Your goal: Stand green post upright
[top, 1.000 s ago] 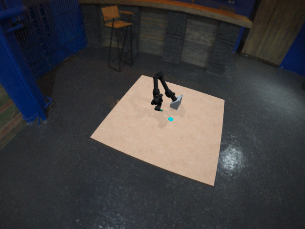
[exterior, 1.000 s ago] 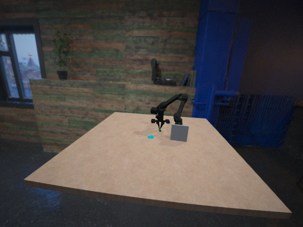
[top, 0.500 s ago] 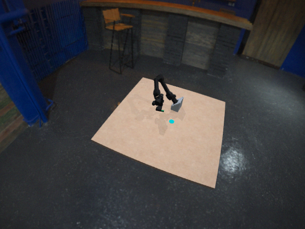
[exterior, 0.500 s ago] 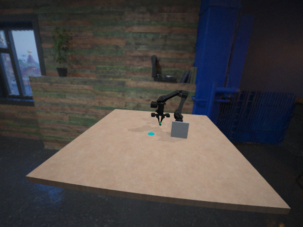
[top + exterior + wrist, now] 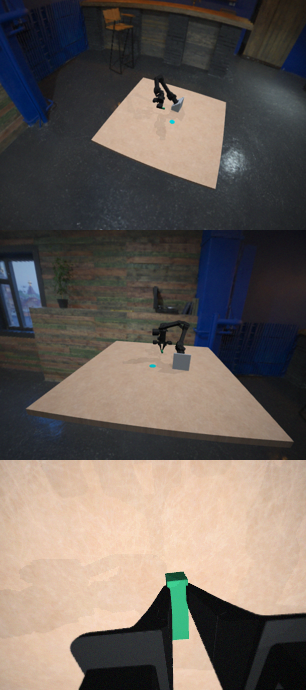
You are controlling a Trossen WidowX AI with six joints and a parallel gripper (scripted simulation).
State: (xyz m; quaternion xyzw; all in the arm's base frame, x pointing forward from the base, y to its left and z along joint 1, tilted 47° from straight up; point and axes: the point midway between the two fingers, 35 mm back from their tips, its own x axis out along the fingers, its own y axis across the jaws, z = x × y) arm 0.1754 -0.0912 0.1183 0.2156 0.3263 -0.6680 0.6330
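The green post lies 20 mm to the left of my gripper tip. Round my gripper tip: cyan circle 180 mm to the left, 90 mm below, 70 mm ahead.
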